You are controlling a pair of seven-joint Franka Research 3 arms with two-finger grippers.
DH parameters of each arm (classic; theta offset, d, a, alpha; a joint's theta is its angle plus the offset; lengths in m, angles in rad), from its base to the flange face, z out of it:
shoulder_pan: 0 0.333 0 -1.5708
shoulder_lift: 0 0 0 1.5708
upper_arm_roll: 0 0.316 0.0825 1.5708
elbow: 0 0 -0.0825 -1.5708
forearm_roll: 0 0.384 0 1.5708
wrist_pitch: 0 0 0.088 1.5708
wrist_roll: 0 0.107 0 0
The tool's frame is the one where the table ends.
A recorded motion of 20 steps. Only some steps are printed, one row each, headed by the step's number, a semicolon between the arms.
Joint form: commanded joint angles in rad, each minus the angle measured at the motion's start. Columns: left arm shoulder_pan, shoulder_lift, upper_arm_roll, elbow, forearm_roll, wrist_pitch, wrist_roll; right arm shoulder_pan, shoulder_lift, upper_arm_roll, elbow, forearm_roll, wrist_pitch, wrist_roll.
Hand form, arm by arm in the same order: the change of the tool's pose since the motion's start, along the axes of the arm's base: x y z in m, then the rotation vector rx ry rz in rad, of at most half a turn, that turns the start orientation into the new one. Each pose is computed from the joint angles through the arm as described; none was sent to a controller.
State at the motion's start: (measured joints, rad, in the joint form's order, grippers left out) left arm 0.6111 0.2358 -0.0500 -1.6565 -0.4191 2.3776 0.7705; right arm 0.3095 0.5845 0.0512 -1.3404 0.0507 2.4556 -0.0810
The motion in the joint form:
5: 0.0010 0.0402 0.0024 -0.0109 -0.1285 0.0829 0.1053; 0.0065 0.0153 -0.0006 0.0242 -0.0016 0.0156 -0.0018
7: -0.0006 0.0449 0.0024 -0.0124 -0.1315 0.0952 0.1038; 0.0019 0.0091 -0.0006 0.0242 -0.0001 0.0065 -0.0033
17: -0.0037 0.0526 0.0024 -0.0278 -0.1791 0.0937 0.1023; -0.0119 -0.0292 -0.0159 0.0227 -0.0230 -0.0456 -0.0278
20: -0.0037 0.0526 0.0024 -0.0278 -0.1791 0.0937 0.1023; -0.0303 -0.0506 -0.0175 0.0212 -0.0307 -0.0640 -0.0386
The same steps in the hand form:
5: 0.0046 0.0116 -0.0233 -0.0177 -0.0759 -0.0005; 0.0032 0.0055 0.0029 0.0063 -0.0239 0.0062
7: 0.0056 0.0120 -0.0259 -0.0167 -0.0799 0.0062; 0.0033 0.0019 0.0065 0.0058 -0.0211 0.0031
17: 0.0062 0.0098 -0.0393 -0.0679 -0.0829 0.0234; 0.0024 -0.0182 0.0278 -0.0399 -0.0221 0.0082
20: 0.0062 0.0098 -0.0393 -0.0679 -0.0829 0.0234; 0.0029 -0.0334 0.0408 -0.0530 -0.0281 0.0007

